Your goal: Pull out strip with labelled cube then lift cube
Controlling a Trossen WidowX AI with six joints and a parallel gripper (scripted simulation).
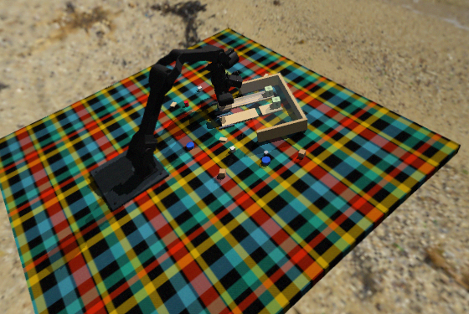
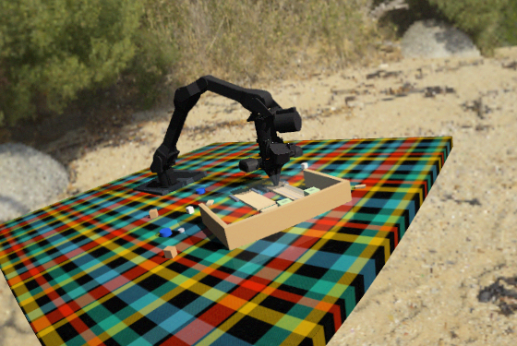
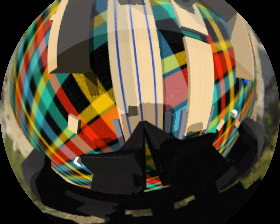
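Right now my gripper tip is 8 cm short of the strip and 4 cm to the left of it. The rest, counted from my gripper tip: small red object: 11 cm behind, 14 cm to the left, 1 cm above.
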